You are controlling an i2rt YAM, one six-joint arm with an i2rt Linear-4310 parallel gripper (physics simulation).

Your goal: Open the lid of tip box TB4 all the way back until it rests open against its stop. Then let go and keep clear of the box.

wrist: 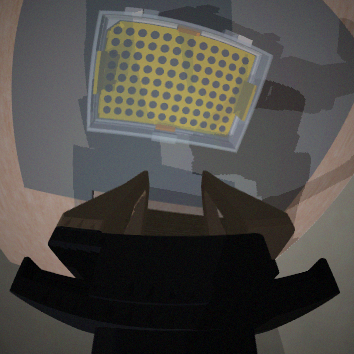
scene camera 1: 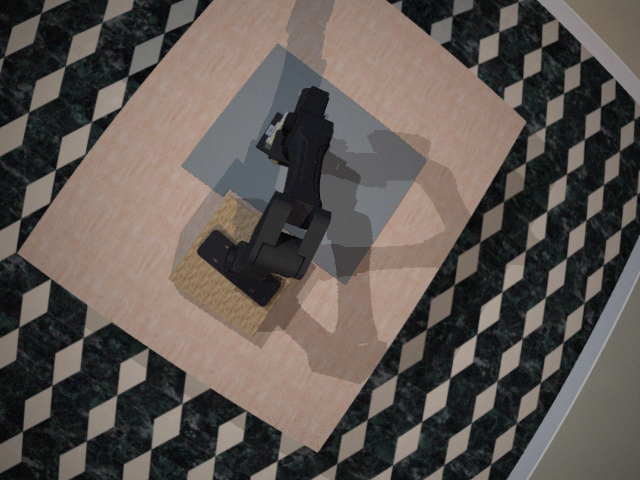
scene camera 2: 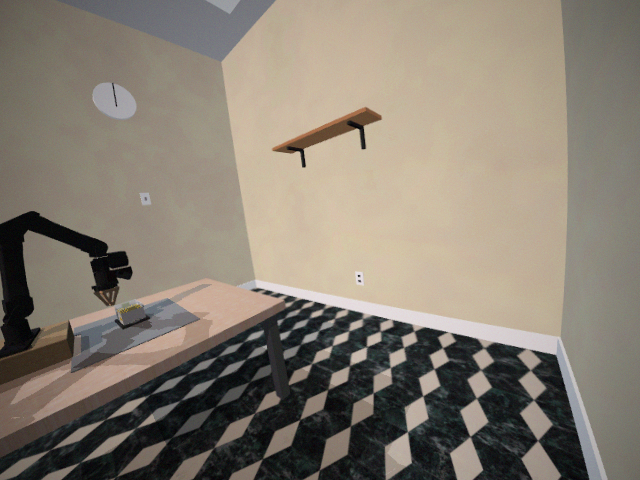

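Pixels of known places: gripper, fingertip midpoint: (wrist: 174, 177) (scene camera 2: 110, 305); arm's base, link origin: (scene camera 1: 239, 268) (scene camera 2: 20, 342).
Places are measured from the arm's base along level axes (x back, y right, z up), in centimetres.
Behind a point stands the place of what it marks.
The tip box (scene camera 1: 271, 135) @[y -13.9, x -28.1, z 0.3 cm] (scene camera 2: 130, 313) @[y -2.4, x -31.9, z -2.4 cm] (wrist: 176, 79) @[y -8.8, x -32.1, z 0.3 cm] stands upright on a dark base. Its clear lid lies down over a yellow rack with dark round holes. No TB4 label can be read. In scene camera 1 the arm hides much of the box. My gripper (scene camera 2: 109, 303) @[y -6.7, x -26.1, z 2.5 cm] (wrist: 174, 177) @[y -6.7, x -26.1, z 2.5 cm] is partly open, with nothing between its fingers. In the wrist view the fingertips are apart from the box, below its lower long edge. In scene camera 2 they are above and to the left of the box. The fingers are hidden in scene camera 1.
A grey-blue mat (scene camera 1: 227, 134) @[y -22.5, x -23.2, z -7.4 cm] (scene camera 2: 173, 316) @[y 6.4, x -46.4, z -7.4 cm] (wrist: 47, 100) @[y -21.2, x -25.3, z -7.4 cm] lies under the box on the pinkish wooden table (scene camera 1: 118, 180) @[y -35.1, x 2.4, z -7.7 cm] (scene camera 2: 232, 299) @[y 11.8, x -72.2, z -7.7 cm]. The arm's wooden base block (scene camera 1: 206, 291) @[y -2.4, x 8.7, z 0.3 cm] (scene camera 2: 43, 356) @[y 11.1, x -6.7, z -3.8 cm] stands beside the mat. A shelf (scene camera 2: 330, 129) hangs on the far wall.
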